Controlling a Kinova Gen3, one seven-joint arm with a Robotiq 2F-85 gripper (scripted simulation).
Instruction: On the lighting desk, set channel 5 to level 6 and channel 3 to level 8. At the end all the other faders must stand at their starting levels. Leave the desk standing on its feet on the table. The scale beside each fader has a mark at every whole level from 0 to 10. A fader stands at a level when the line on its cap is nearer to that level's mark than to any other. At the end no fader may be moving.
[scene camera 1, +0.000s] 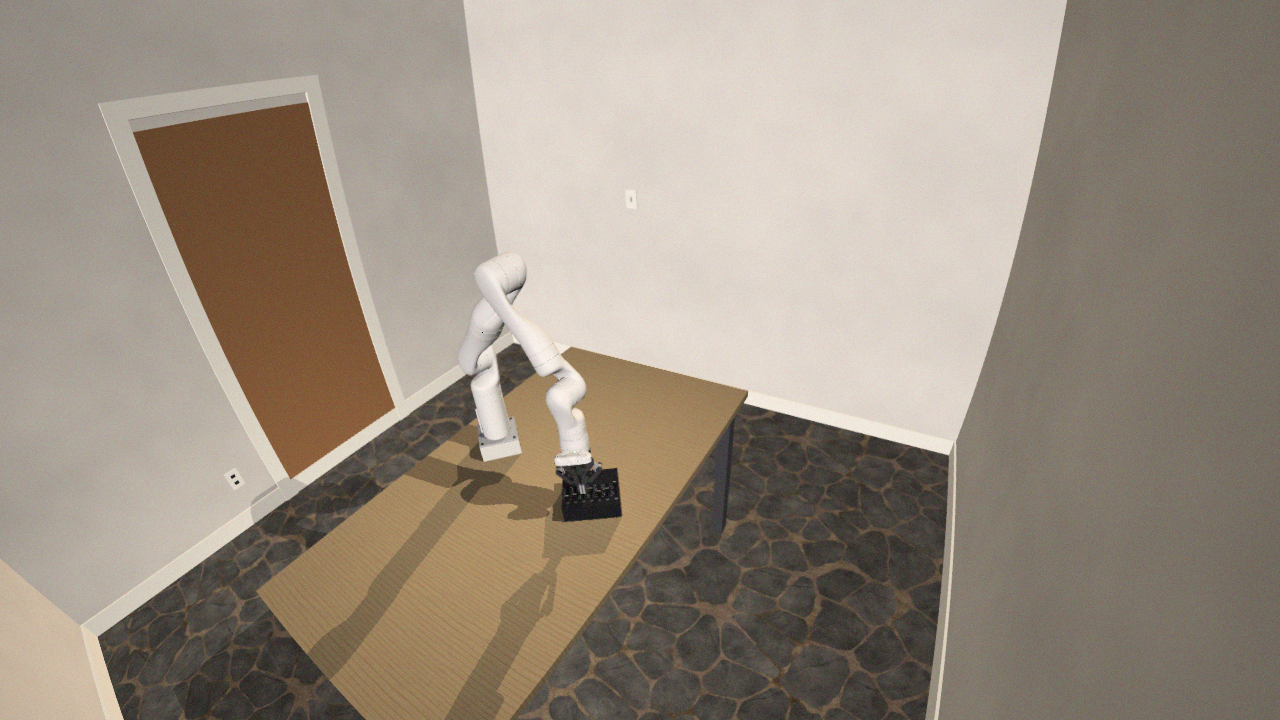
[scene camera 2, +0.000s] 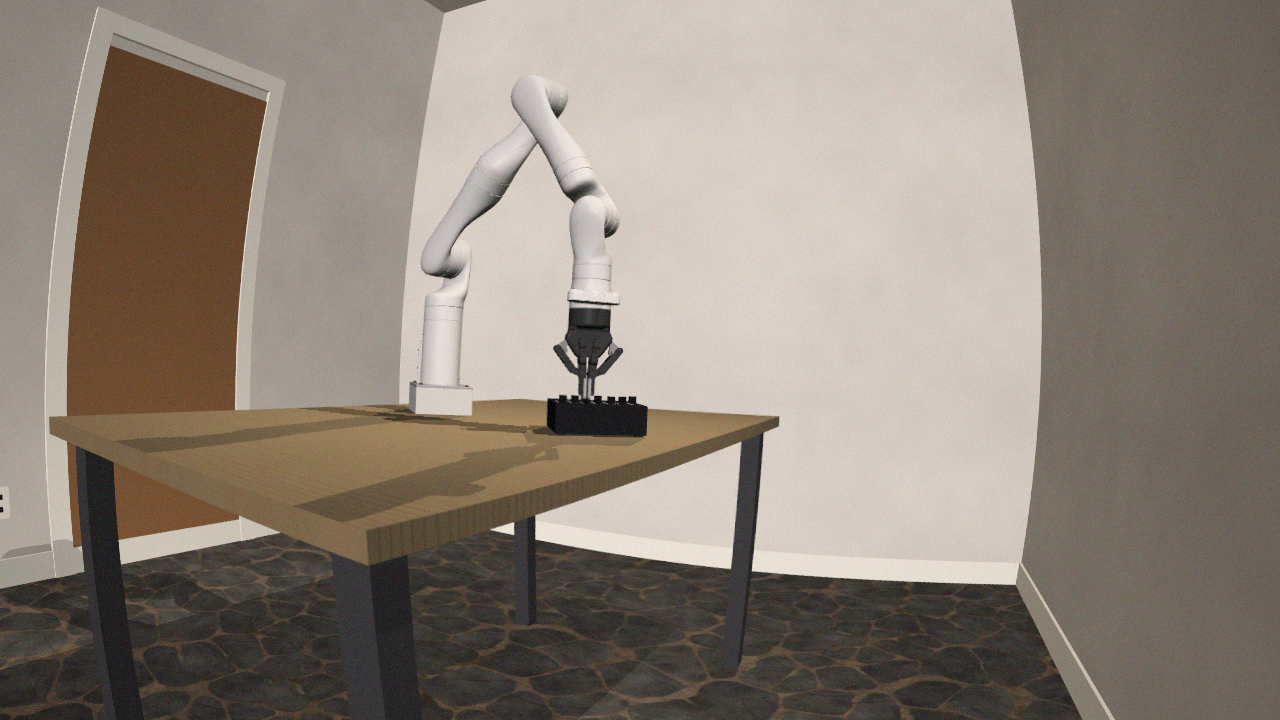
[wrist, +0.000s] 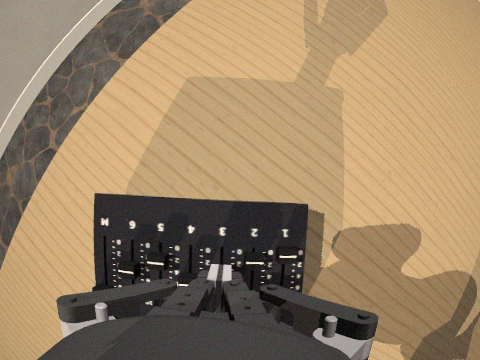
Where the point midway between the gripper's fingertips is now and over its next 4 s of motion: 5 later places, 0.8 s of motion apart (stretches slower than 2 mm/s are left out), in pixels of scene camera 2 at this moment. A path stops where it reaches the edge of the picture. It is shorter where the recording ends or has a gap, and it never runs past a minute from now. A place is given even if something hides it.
The gripper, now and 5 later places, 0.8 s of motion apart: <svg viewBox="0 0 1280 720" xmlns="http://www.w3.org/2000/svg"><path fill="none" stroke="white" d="M586 399L586 398L585 384L599 376L614 381L614 389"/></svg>
